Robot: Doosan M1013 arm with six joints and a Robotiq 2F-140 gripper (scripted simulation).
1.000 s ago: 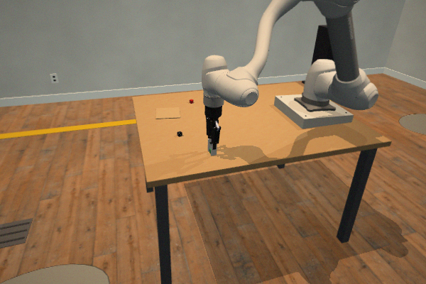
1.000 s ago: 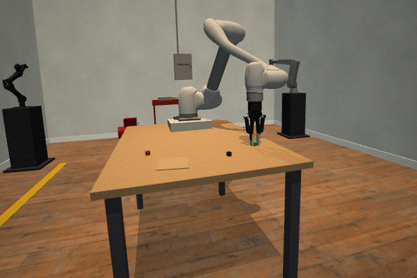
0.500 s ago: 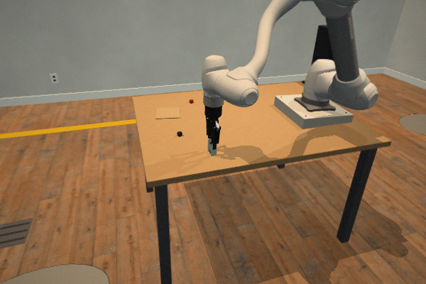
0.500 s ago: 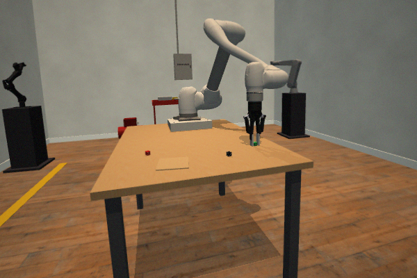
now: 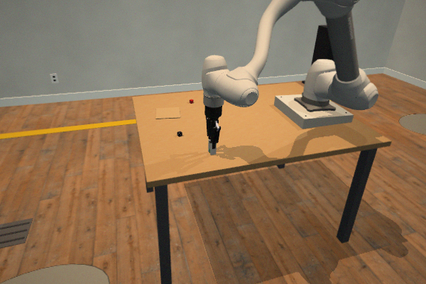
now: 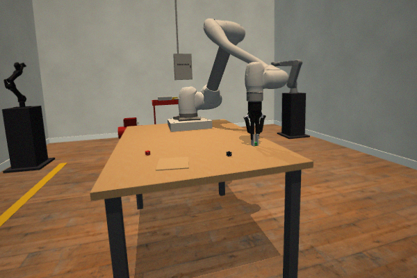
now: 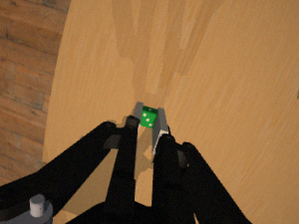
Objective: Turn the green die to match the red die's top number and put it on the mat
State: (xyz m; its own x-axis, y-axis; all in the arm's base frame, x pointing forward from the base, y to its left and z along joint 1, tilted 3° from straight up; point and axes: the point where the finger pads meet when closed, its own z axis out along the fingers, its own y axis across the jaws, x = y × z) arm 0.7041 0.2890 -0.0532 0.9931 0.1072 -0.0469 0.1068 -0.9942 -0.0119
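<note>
The tan mat lies 460 mm to the right of my hand, 150 mm ahead of it and 30 mm below it. Round my hand: black die: 190 mm to the right, 120 mm ahead, 20 mm below; then green die: 20 mm below; then red die: 590 mm to the right, 20 mm below, 20 mm behind.
</note>
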